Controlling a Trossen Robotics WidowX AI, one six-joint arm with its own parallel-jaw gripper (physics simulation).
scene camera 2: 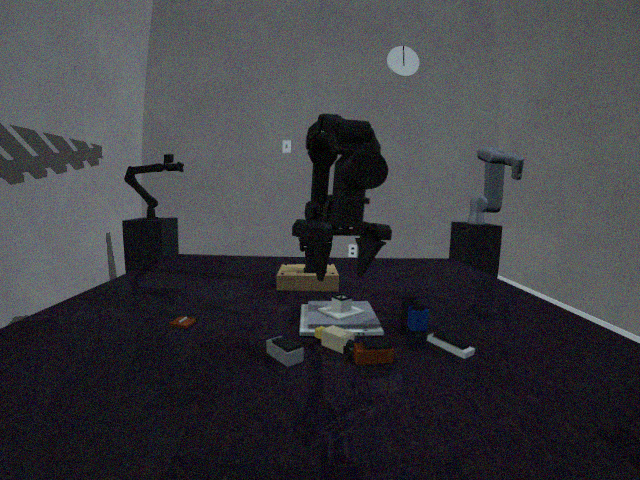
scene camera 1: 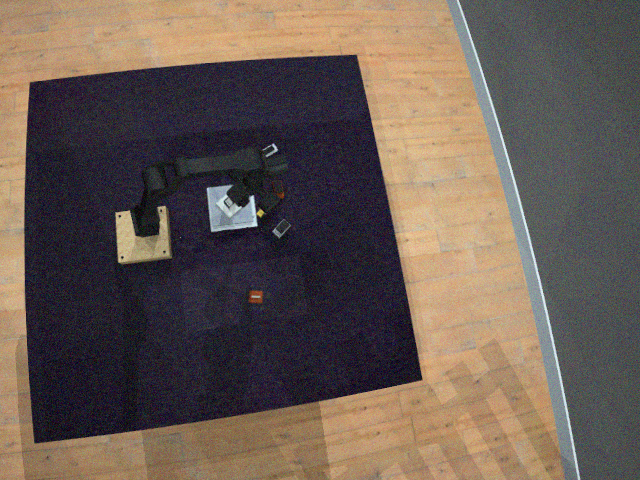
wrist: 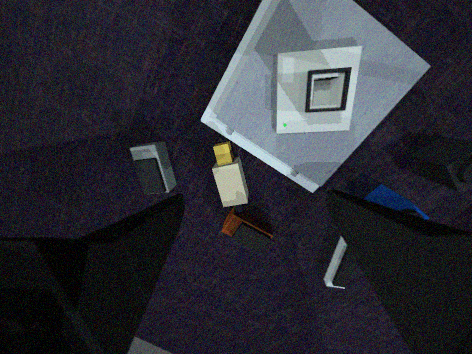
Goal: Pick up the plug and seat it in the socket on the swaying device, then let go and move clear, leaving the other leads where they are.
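The plug, a cream block with a yellow tip, lies on the dark mat beside the device's platform; the arm covers its body in scene camera 1. The device is a white plate on a pale grey platform. Its raised black-rimmed socket is empty. My gripper is open and empty, above the platform and plug. In the wrist view the plug lies between the fingertips' directions, nearer the left finger.
A grey block, an orange block and a white bracket-like piece lie near the plug. A blue block is right of the platform. An orange square lies farther off.
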